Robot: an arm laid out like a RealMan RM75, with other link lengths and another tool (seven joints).
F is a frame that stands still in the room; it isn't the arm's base.
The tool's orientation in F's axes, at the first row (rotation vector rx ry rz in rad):
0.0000 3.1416 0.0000
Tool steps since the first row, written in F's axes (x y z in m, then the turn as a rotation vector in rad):
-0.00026 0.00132 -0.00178 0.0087 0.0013 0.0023
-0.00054 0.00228 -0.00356 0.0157 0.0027 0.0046
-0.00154 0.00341 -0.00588 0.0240 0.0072 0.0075
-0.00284 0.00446 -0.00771 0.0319 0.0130 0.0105
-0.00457 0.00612 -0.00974 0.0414 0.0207 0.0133
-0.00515 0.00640 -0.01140 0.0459 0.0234 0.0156
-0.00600 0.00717 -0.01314 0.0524 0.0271 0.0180
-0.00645 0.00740 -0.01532 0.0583 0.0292 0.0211
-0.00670 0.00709 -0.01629 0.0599 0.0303 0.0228
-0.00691 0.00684 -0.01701 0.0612 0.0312 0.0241
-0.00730 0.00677 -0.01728 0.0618 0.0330 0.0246
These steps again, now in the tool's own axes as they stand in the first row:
0.00026 0.00132 0.00178 -0.0087 0.0013 -0.0023
0.00054 0.00228 0.00356 -0.0157 0.0027 -0.0046
0.00154 0.00341 0.00588 -0.0240 0.0072 -0.0075
0.00284 0.00446 0.00771 -0.0319 0.0130 -0.0105
0.00457 0.00612 0.00974 -0.0414 0.0207 -0.0133
0.00515 0.00640 0.01140 -0.0459 0.0234 -0.0156
0.00600 0.00717 0.01314 -0.0524 0.0271 -0.0180
0.00645 0.00740 0.01532 -0.0583 0.0292 -0.0211
0.00670 0.00709 0.01629 -0.0599 0.0303 -0.0228
0.00691 0.00684 0.01701 -0.0612 0.0312 -0.0241
0.00730 0.00677 0.01728 -0.0618 0.0330 -0.0246

